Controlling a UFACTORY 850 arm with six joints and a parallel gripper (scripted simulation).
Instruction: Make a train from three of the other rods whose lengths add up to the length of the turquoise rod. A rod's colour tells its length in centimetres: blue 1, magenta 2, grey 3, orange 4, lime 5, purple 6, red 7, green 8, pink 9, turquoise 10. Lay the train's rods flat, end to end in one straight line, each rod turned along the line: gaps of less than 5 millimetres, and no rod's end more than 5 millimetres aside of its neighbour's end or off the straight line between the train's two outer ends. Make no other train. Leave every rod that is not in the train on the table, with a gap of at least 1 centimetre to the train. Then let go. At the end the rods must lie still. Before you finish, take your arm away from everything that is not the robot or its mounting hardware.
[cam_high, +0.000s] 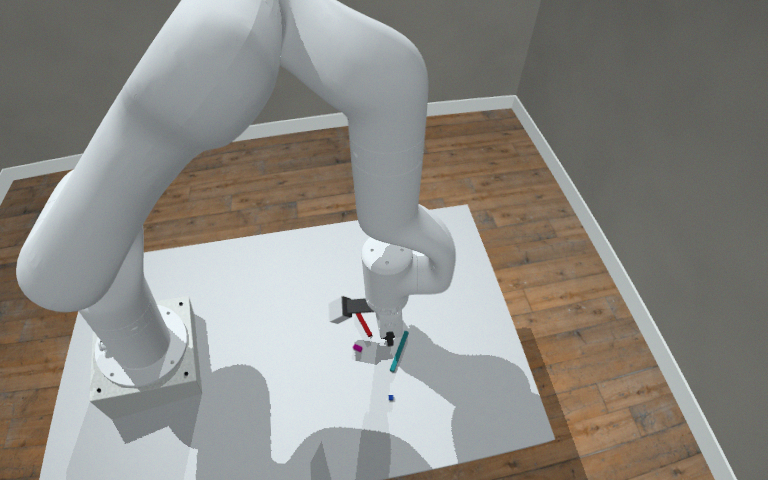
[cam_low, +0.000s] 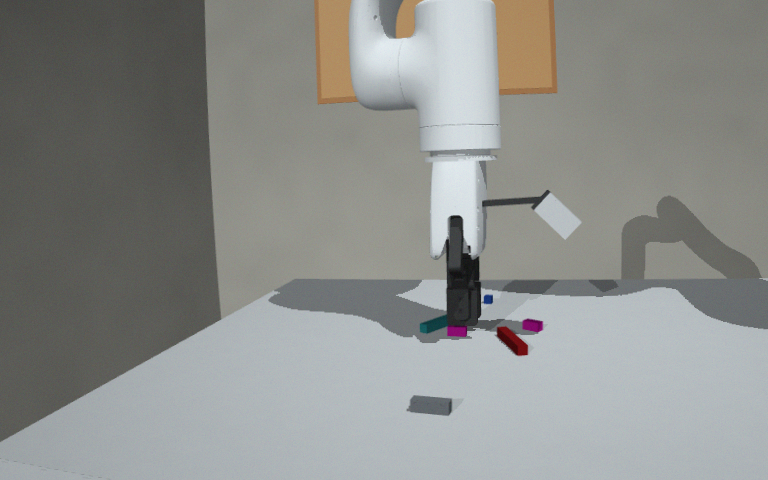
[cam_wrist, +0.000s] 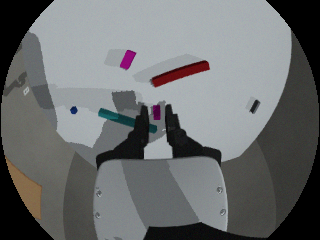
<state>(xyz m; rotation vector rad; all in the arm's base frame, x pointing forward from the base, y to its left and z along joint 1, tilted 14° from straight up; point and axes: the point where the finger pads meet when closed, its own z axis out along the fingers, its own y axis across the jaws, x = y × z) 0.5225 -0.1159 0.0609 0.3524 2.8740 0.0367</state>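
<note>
My hand is 5 cm to the left of the turquoise rod, 3 cm above it and 1 cm short of it. The rest, counted from my hand: grey rod 20 cm to the left, 5 cm ahead, 3 cm below; then blue rod 14 cm to the right, 5 cm behind, 3 cm below; then red rod 4 cm to the left, 4 cm behind, 3 cm below.
</note>
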